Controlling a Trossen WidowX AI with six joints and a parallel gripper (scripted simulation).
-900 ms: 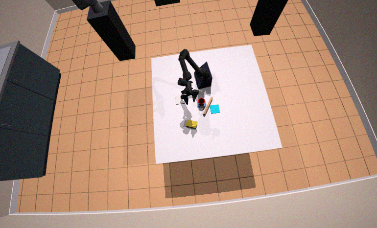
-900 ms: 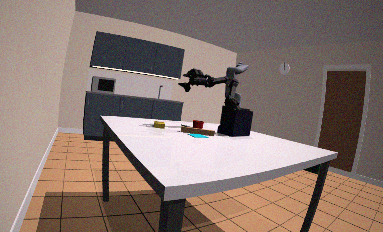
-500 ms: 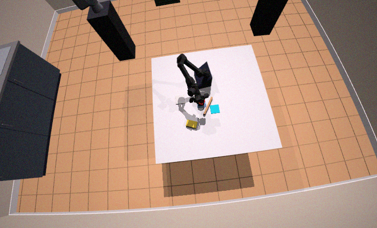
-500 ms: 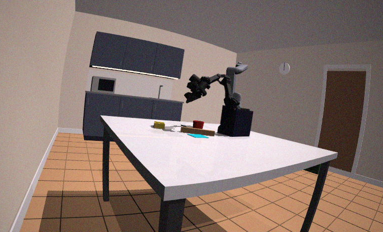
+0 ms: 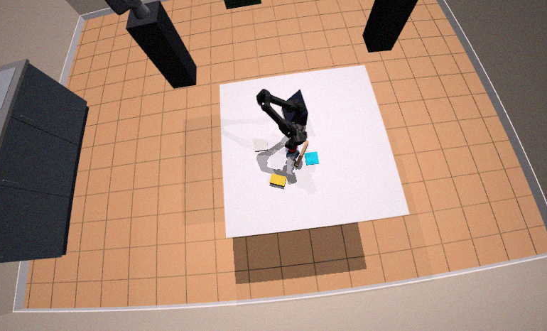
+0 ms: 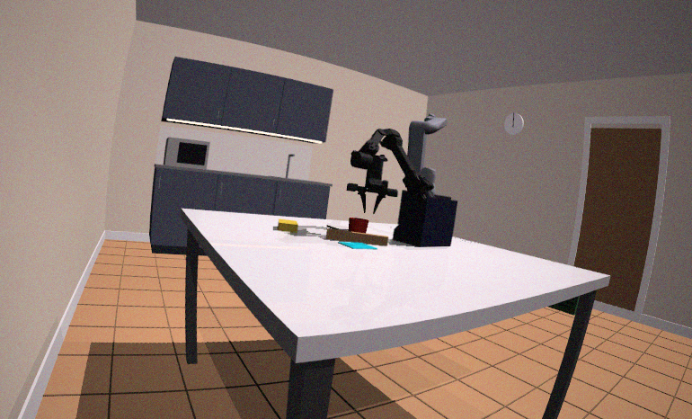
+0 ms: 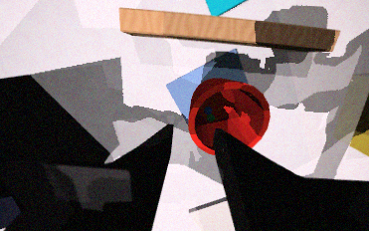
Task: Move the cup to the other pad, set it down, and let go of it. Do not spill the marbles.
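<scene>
Right now the red cup is 60 mm below my gripper tip, 30 mm ahead of it and 20 mm to the right of it. From my gripper tip the other things lie so: wooden bar 90 mm below, 70 mm ahead, 50 mm to the left; then pale blue pad 110 mm below, 30 mm ahead, 20 mm to the right; then cyan pad 120 mm to the left, 110 mm below, 110 mm ahead.
</scene>
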